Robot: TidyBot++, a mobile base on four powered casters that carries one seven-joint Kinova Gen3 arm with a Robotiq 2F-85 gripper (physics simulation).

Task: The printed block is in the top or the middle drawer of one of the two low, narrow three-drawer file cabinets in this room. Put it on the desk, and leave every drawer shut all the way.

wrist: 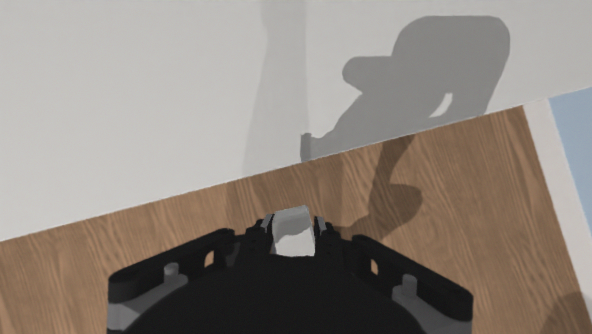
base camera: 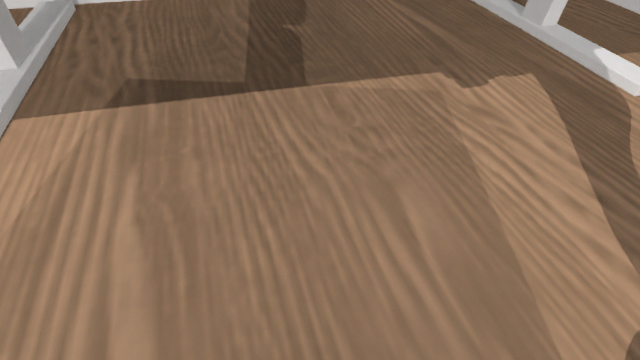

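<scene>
My gripper [wrist: 294,226] is shut on the printed block [wrist: 294,242], a small white-grey block held between the fingertips at the lower middle of the wrist view. The white desk top [wrist: 125,100] fills the upper left of that view, and its straight edge slants up to the right. The block shows against the wood floor, below that edge in the picture, so it does not overlap the desk top there. Its height relative to the desk is hard to tell. The file cabinets and their drawers do not show in either view.
In the base camera view, white desk feet [base camera: 42,47] [base camera: 575,45] lie on the wood floor [base camera: 300,200] at the far left and right. In the wrist view, a white skirting board [wrist: 557,165] and blue wall [wrist: 577,120] stand at the right. Arm shadows cross desk and floor.
</scene>
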